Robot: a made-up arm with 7 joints.
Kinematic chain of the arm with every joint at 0, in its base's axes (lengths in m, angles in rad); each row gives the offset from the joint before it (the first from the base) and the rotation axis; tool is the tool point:
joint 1: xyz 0 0 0.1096 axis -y
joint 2: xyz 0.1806 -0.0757 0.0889 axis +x
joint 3: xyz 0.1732 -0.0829 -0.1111 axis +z
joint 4: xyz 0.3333 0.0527 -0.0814 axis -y
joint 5: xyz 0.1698 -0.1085 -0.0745 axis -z
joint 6: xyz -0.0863 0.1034 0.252 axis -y
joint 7: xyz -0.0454 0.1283 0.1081 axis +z
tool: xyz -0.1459 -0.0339 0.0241
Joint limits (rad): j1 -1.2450..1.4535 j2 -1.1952..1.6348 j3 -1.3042..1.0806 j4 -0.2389..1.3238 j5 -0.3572..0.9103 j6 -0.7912..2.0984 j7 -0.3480..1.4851
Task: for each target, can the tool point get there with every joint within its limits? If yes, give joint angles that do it. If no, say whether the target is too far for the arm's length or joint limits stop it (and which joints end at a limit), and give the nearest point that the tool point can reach.
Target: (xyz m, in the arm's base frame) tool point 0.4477 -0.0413 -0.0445
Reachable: yes | joints -1.0045 0.9625 0.7667 0.6947 0.7508 0.0560 0.6835
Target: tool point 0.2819 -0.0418 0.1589
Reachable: yes | joints 0.0381 -0.2501 0.6826 1.0588 0.2284 -0.2055 0.3330
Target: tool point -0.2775 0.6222 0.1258
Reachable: no: joint limits stop it (at a limit: joint 1, joint 3, joint 4, joint 7) | nearest point -0.1987 0.4652 0.4320 | short by 0.353 m
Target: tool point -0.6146 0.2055 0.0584
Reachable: no: joint limits stop it (at a limit: joint 1, joint 3, joint 5, joint 7) | nearest point -0.4143 0.1170 0.3727 | short by 0.383 m
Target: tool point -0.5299 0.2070 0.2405
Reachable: no: joint limits stop it (at a limit: joint 1, joint 3, joint 5, joint 7) | nearest point -0.4321 0.1577 0.3962 | short by 0.190 m
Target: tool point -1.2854 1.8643 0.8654
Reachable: no: too far | nearest point -0.3838 0.4684 0.6707 | short by 1.673 m
